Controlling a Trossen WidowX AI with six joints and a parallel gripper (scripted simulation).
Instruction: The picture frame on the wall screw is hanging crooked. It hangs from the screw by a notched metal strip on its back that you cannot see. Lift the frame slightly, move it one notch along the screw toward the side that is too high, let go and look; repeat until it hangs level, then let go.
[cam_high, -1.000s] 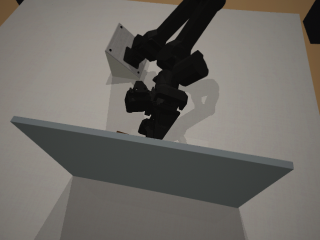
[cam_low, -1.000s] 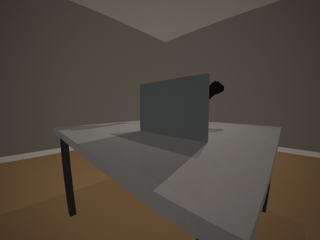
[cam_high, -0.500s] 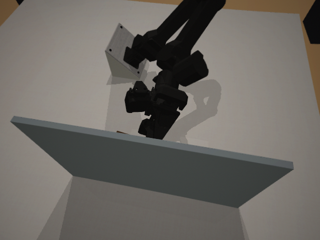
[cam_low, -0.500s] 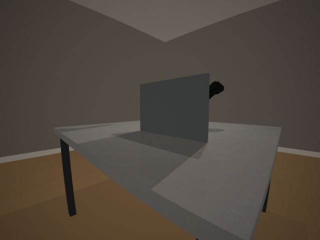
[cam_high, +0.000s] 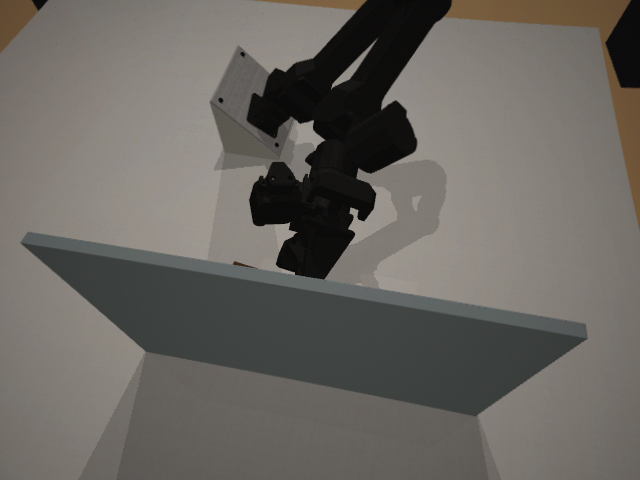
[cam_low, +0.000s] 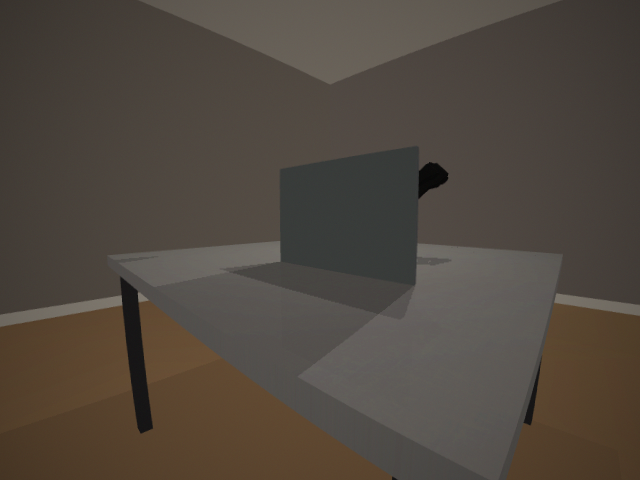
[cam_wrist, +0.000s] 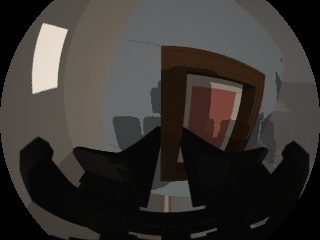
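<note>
Right now my gripper tip is 1 cm short of the picture frame, 1 cm to the left of it and 5 cm above it. The rest, counted from my gripper tip: wall panel 2 cm ahead, 1 cm to the right, 6 cm below.
</note>
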